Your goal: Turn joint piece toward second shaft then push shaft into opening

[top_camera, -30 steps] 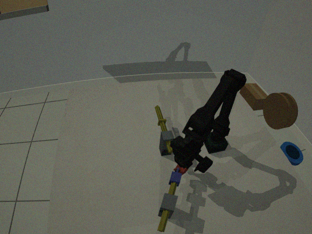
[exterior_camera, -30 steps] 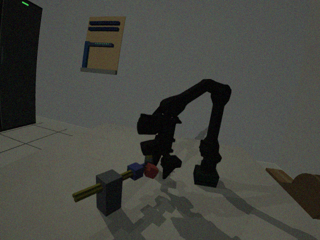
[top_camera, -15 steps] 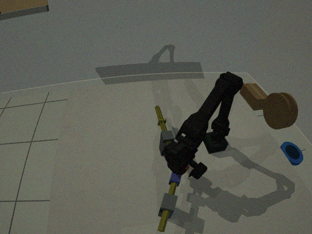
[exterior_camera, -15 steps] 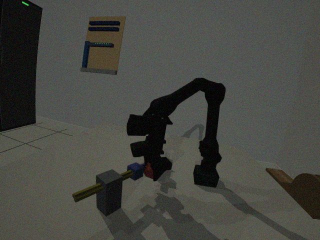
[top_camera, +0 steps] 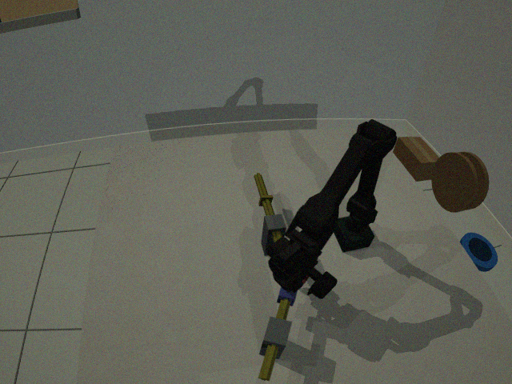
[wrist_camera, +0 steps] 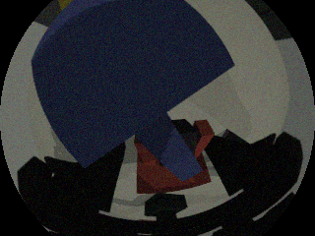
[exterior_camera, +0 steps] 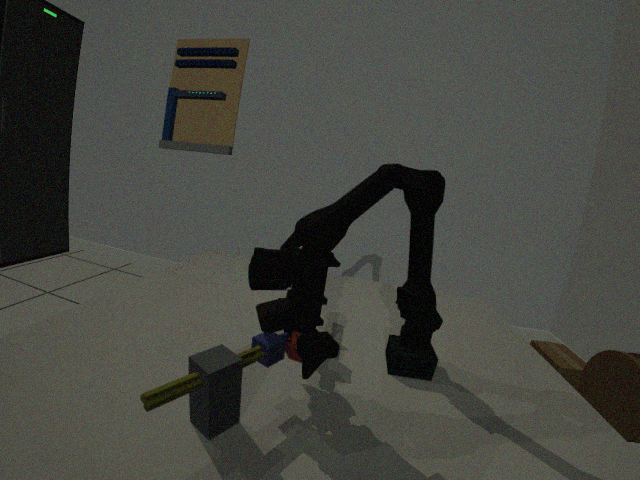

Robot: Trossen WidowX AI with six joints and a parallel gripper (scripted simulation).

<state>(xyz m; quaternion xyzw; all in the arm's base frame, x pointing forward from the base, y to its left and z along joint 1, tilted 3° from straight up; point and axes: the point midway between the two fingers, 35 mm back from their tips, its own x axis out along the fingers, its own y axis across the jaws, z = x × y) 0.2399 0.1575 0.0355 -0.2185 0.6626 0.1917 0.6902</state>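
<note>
The red joint piece is 40 mm above my gripper tip.
</note>
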